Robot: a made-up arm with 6 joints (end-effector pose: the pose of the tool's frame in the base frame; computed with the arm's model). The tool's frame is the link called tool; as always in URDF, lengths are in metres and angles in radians.
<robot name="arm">
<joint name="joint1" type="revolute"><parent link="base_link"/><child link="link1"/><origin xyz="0.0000 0.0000 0.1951" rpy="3.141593 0.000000 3.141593"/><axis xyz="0 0 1"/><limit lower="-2.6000" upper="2.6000"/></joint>
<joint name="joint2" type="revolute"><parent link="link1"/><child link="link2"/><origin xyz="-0.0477 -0.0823 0.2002" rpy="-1.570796 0.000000 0.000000"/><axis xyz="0 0 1"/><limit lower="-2.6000" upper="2.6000"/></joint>
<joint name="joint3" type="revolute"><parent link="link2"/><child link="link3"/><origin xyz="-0.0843 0.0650 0.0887" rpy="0.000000 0.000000 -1.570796"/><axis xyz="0 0 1"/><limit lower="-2.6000" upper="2.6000"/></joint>
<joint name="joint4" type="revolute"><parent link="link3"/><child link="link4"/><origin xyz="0.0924 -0.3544 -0.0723" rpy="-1.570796 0.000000 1.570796"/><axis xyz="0 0 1"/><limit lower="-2.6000" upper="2.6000"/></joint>
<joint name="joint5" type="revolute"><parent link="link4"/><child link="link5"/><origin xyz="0.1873 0.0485 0.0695" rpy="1.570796 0.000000 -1.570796"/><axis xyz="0 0 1"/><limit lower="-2.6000" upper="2.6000"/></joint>
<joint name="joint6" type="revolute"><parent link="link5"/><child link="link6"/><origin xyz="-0.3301 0.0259 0.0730" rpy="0.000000 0.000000 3.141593"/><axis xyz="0 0 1"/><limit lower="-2.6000" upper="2.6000"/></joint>
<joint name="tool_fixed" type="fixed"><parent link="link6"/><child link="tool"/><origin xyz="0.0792 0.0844 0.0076" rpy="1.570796 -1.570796 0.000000"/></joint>
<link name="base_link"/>
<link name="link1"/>
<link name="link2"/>
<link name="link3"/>
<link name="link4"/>
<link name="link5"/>
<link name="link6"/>
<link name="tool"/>
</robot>
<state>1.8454 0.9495 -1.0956 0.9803 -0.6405 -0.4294</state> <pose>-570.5 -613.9 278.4 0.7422 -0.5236 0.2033 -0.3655</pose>
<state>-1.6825 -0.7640 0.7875 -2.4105 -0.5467 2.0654</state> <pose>-218.6 318.9 181.0 0.6849 0.6357 -0.2490 -0.2545</pose>
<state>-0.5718 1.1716 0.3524 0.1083 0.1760 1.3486</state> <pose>214.9 -305.4 -344.1 0.6028 0.3563 0.6526 -0.2895</pose>
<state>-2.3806 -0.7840 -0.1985 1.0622 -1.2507 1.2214</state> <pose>70.9 293.0 624.4 0.1280 -0.2908 0.3856 -0.8662</pose>
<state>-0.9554 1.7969 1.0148 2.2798 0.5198 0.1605</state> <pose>-447.9 -486.0 -62.0 0.2096 -0.5692 -0.7881 0.1049</pose>
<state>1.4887 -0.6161 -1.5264 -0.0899 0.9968 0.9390</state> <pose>-178.7 -244.5 473.1 0.6568 -0.0425 -0.6610 0.3605</pose>
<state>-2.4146 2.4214 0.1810 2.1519 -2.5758 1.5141</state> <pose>263.5 69.9 -402.5 0.2141 0.0207 -0.7220 -0.6576</pose>
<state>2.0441 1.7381 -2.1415 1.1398 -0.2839 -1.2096</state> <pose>-627.1 -456.2 336.0 0.5107 -0.7456 0.2939 -0.3113</pose>
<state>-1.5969 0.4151 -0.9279 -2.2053 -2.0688 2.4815</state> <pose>21.9 509.7 389.0 0.8542 0.4239 0.0211 -0.3004</pose>
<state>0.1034 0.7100 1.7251 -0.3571 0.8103 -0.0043</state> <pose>-226.1 -277.3 163.3 0.3564 0.0229 0.8252 -0.4376</pose>
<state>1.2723 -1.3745 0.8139 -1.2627 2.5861 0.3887</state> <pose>301.5 -538.0 292.6 0.0252 0.2859 -0.9370 0.1993</pose>
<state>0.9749 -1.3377 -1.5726 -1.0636 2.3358 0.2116</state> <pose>-128.6 475.7 462.9 0.0244 -0.0707 0.3845 -0.9201</pose>
